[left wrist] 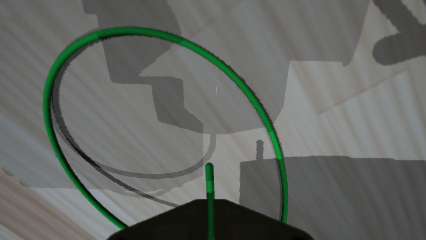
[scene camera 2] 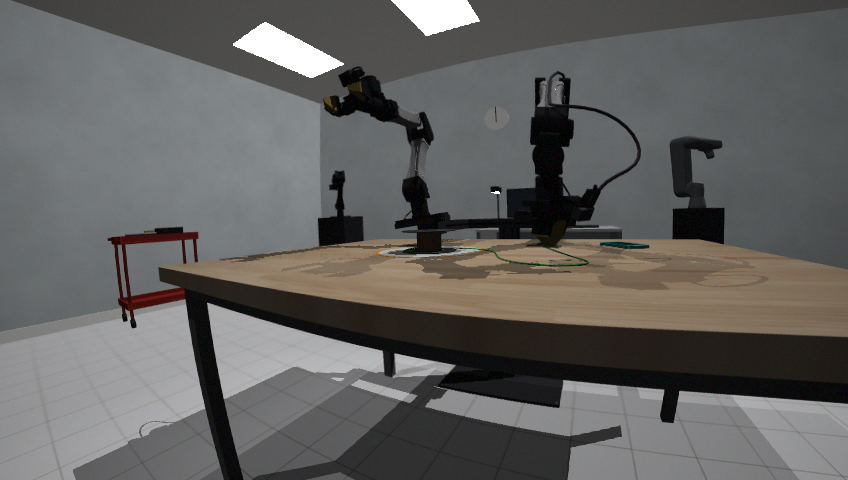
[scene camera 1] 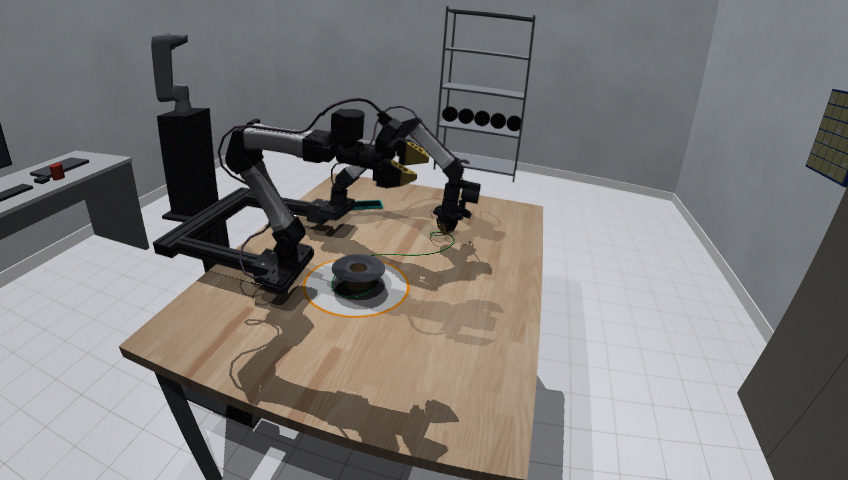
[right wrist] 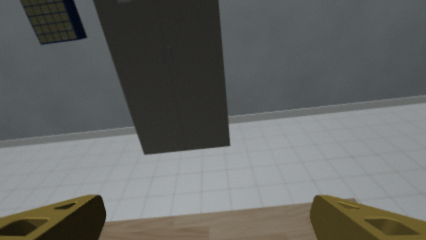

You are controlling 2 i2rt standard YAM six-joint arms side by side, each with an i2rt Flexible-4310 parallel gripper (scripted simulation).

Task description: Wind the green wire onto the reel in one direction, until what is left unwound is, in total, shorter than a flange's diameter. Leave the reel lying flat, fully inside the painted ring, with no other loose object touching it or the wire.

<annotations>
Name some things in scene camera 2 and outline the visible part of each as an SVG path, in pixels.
My left gripper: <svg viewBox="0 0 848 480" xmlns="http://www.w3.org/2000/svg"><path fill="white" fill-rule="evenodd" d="M535 178L536 200L522 201L522 205L530 206L532 216L530 220L536 237L546 247L552 248L564 236L570 220L567 215L561 212L565 200L551 199L551 196L563 196L563 177Z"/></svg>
My right gripper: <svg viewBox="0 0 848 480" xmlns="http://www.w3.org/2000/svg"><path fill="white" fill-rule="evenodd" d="M371 83L365 80L348 85L348 91L351 93L343 97L345 101L342 103L339 101L339 96L336 95L323 98L324 109L337 117L350 115L356 109L361 112L370 111L373 106Z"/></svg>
A dark reel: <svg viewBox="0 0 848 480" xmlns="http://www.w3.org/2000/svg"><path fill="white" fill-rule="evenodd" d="M403 231L404 233L417 233L417 248L409 249L413 251L404 250L403 253L439 254L456 251L453 248L443 248L444 250L415 252L416 249L422 251L442 249L441 232L456 231L456 229Z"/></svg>
</annotations>
